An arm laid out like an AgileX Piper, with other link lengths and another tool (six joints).
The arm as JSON. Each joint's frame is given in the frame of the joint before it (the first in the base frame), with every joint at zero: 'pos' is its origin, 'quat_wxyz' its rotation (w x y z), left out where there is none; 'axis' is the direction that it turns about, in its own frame. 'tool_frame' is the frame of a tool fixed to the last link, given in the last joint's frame.
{
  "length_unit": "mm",
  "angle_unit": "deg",
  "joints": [
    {
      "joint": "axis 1",
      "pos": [
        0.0,
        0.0,
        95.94
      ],
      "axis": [
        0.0,
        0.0,
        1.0
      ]
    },
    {
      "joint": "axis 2",
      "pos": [
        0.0,
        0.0,
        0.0
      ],
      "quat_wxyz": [
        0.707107,
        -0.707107,
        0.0,
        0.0
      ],
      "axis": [
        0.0,
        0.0,
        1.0
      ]
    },
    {
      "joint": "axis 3",
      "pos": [
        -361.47,
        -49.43,
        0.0
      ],
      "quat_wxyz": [
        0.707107,
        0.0,
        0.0,
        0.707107
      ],
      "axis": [
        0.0,
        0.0,
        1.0
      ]
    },
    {
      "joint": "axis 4",
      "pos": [
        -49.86,
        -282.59,
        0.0
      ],
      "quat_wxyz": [
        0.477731,
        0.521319,
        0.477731,
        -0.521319
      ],
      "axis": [
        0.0,
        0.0,
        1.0
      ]
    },
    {
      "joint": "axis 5",
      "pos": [
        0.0,
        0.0,
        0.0
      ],
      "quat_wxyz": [
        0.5,
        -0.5,
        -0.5,
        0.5
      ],
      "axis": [
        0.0,
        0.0,
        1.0
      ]
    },
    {
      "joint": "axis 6",
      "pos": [
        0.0,
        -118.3,
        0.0
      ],
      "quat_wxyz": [
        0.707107,
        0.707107,
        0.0,
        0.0
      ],
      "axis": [
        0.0,
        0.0,
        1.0
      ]
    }
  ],
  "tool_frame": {
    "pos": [
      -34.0,
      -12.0,
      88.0
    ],
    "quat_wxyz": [
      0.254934,
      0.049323,
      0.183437,
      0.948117
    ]
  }
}
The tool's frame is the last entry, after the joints.
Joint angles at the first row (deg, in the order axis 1, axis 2, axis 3, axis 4, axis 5, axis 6):
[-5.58, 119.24, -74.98, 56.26, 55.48, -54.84]
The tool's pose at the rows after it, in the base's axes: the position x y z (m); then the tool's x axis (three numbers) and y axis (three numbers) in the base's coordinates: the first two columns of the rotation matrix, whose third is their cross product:
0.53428, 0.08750, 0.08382, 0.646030, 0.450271, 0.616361, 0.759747, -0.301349, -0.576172
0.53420, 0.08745, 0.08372, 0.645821, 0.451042, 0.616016, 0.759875, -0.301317, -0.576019
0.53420, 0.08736, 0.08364, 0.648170, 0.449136, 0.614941, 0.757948, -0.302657, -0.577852
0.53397, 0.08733, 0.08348, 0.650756, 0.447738, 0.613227, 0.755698, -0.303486, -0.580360
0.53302, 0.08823, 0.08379, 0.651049, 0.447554, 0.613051, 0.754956, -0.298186, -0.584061
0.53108, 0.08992, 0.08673, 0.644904, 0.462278, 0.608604, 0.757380, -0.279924, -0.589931
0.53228, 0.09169, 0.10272, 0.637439, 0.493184, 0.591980, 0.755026, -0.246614, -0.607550
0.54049, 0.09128, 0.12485, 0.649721, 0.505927, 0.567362, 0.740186, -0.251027, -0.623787
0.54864, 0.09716, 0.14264, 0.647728, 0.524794, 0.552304, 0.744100, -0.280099, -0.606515
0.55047, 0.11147, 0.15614, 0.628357, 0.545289, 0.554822, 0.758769, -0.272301, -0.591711
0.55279, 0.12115, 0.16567, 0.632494, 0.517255, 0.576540, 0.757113, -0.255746, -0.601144
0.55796, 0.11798, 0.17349, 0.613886, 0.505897, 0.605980, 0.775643, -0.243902, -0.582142
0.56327, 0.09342, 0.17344, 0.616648, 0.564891, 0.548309, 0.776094, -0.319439, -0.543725
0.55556, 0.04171, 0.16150, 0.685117, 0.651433, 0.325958, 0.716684, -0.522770, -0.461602
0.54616, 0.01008, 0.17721, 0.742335, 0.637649, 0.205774, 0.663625, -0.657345, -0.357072
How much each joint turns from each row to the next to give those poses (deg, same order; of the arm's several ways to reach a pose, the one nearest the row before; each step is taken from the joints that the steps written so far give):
[0.00, 0.00, 0.00, 0.00, 0.00, 0.07]
[0.00, 0.00, 0.00, -0.05, 0.00, 0.00]
[0.00, 0.01, 0.00, 0.00, 0.00, 0.19]
[0.00, -0.01, 0.00, -0.05, 0.05, 0.22]
[0.00, 0.00, 0.00, 0.04, 0.37, -0.01]
[0.00, 0.00, -0.81, -1.13, 1.58, 0.52]
[0.00, 0.00, -4.21, -3.68, 4.90, 3.80]
[0.31, 0.00, -5.76, -3.64, 4.31, 6.41]
[1.50, -0.56, -3.81, -3.13, 0.65, 4.88]
[1.77, -0.49, -2.11, -1.15, 0.67, 1.92]
[0.51, -0.07, -0.77, 2.20, 0.49, 0.74]
[-0.70, 0.00, -0.65, 1.46, 0.03, -1.66]
[-0.70, -0.11, -2.74, -7.45, 0.06, 3.26]
[0.60, -1.25, -1.72, -19.57, 0.33, 11.36]
[1.06, -2.70, -0.13, -12.08, 0.66, 9.19]

